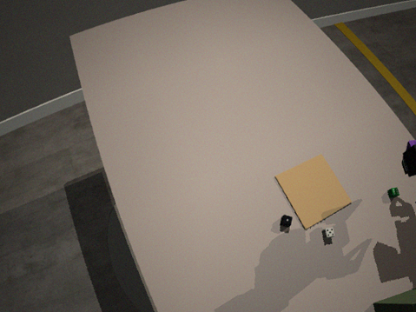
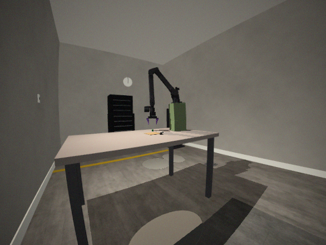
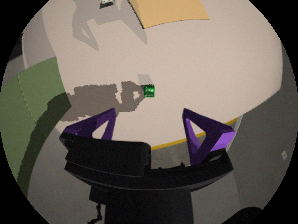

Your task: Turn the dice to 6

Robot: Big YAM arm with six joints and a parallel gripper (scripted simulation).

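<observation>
The green die is 80 mm below my hand. The rest, counted from my hand: black die 80 mm ahead, 290 mm to the left, 80 mm below; then tan mat 110 mm ahead, 180 mm to the left, 90 mm below; then white die 10 mm ahead, 220 mm to the left, 80 mm below.
</observation>
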